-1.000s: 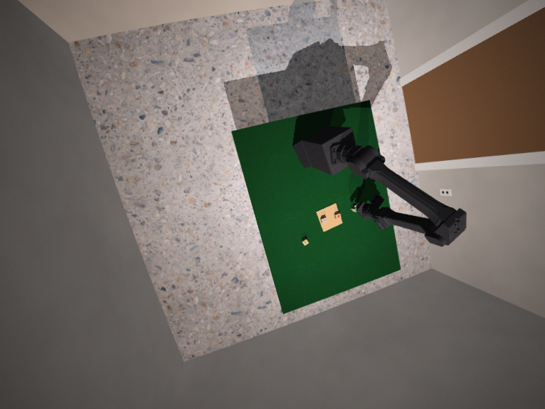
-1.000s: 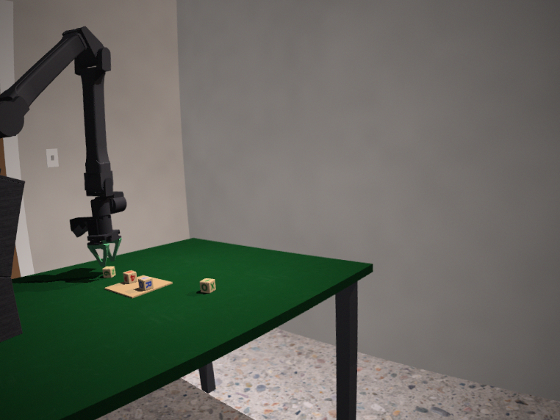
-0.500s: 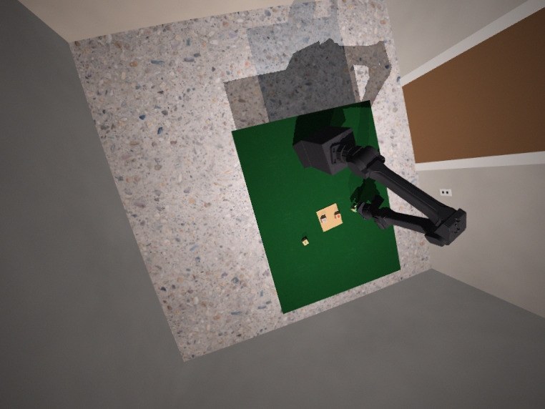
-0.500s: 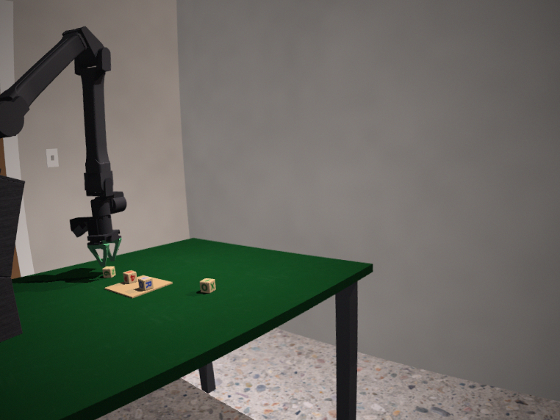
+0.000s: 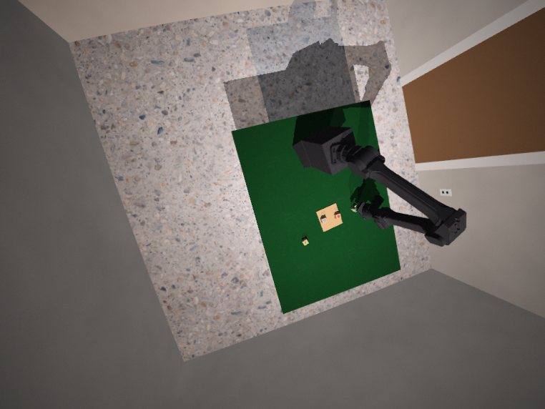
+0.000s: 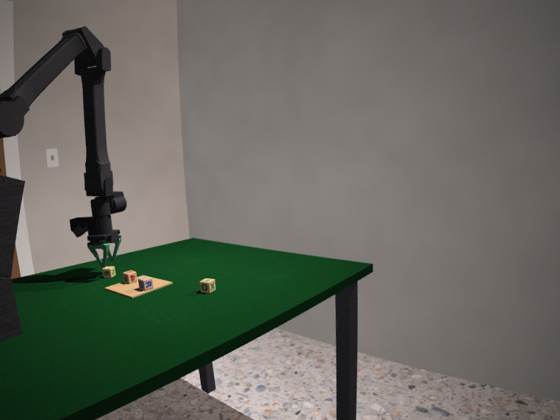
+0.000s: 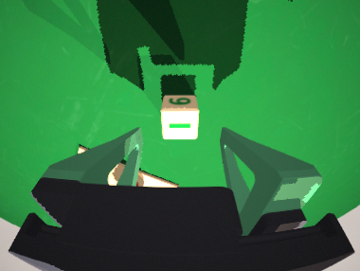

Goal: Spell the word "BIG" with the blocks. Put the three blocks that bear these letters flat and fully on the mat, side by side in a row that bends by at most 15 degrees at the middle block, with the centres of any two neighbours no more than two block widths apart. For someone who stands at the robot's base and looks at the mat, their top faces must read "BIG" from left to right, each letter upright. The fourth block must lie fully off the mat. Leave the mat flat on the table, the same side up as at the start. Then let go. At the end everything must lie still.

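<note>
The I block lies 30 mm below my hand. The rest, counted from my hand: tan mat 10 mm ahead, 170 mm to the right, 50 mm below; B block 10 mm ahead, 130 mm to the right, 30 mm below.
</note>
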